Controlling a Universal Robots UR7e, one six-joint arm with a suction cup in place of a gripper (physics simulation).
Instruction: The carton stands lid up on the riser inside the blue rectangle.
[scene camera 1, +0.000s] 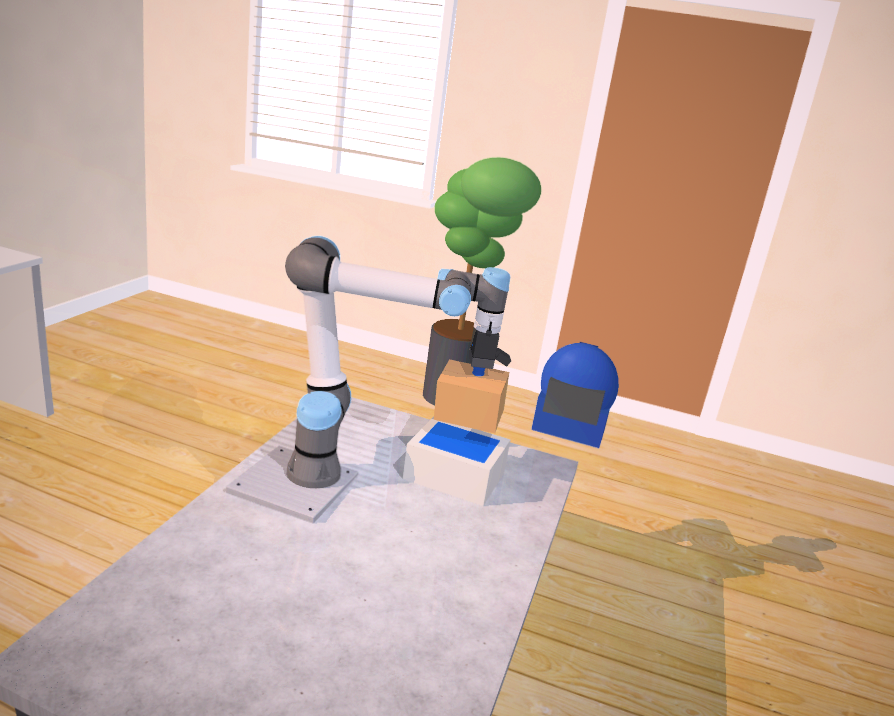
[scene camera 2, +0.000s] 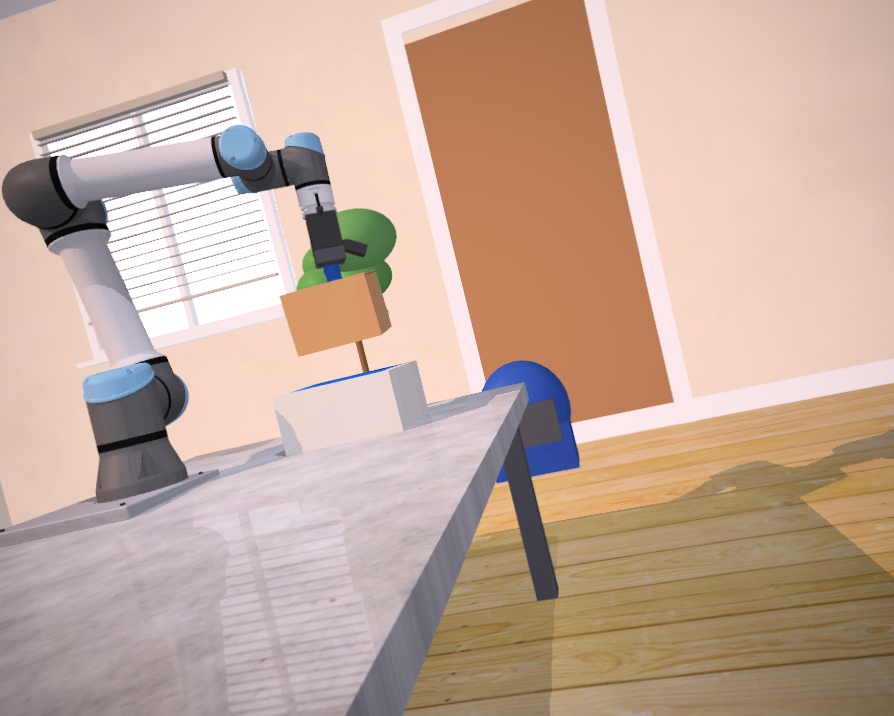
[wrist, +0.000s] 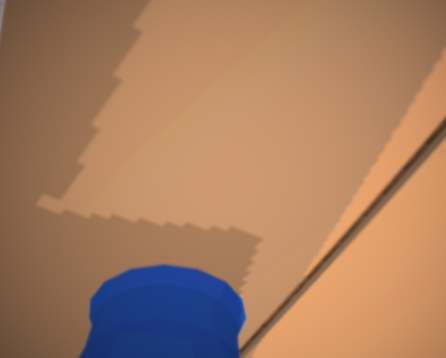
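Pixels of known places: hand, its tool point: (scene camera 1: 477, 376) (wrist: 177, 282); arm's base, origin of its link: (scene camera 1: 313, 473) (scene camera 2: 144, 489).
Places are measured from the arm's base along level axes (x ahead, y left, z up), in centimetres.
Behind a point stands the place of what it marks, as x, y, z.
An orange-brown carton (scene camera 1: 467, 399) {37.8, 14.8, 26.4} (scene camera 2: 332, 316) {38.1, 15.2, 23.5} (wrist: 200, 150) {42.8, 24.2, 31.5} hangs from the blue suction cup of my gripper (scene camera 1: 478, 370) (scene camera 2: 332, 275) (wrist: 165, 300), which touches its top face. In the wrist view a dark seam line crosses that face beside the cup. The carton is in the air, a gap above the white riser (scene camera 1: 449, 475) {37.1, 8.9, 4.8} (scene camera 2: 339, 419) {36.1, 9.0, 3.4}. The blue rectangle (scene camera 1: 456, 444) {36.4, 16.8, 10.5} (scene camera 2: 343, 378) {35.9, 19.9, 10.6} lies on top of the riser; in scene camera 2 it shows as a thin strip. The carton looks close to upright. Its underside is hidden.
The riser stands on the grey table (scene camera 1: 313, 596) {19.1, -43.3, -1.5} (scene camera 2: 298, 537) {46.9, -52.0, -1.5}, near its far right corner. The arm's base plate (scene camera 1: 253, 488) {-11.2, -14.3, 0.6} is to its left. A potted plant (scene camera 1: 498, 186) stands behind the carton. A blue rounded object with a dark panel (scene camera 1: 580, 372) (scene camera 2: 529, 380) is beyond the table.
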